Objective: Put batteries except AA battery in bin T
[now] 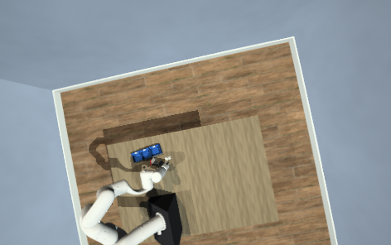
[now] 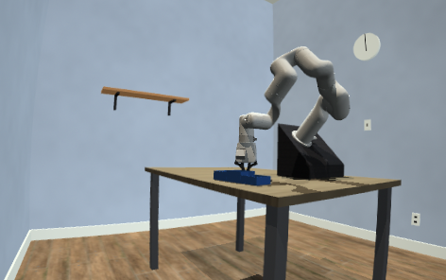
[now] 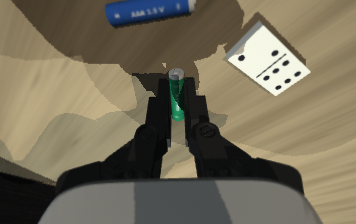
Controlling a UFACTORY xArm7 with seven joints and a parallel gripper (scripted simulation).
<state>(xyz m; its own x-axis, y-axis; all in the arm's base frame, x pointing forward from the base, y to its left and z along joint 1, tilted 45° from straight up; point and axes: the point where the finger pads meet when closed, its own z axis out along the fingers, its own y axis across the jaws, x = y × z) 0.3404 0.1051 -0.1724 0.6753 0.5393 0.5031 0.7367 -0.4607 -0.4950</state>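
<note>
My gripper is now 3 cm short of the small blue battery, 5 cm to the right of it and 2 cm above it. Round my hand: red battery (5 cm ahead, 13 cm to the left, 2 cm below); then small green battery (2 cm below); then white domino (6 cm ahead, 2 cm to the right, 2 cm below).
</note>
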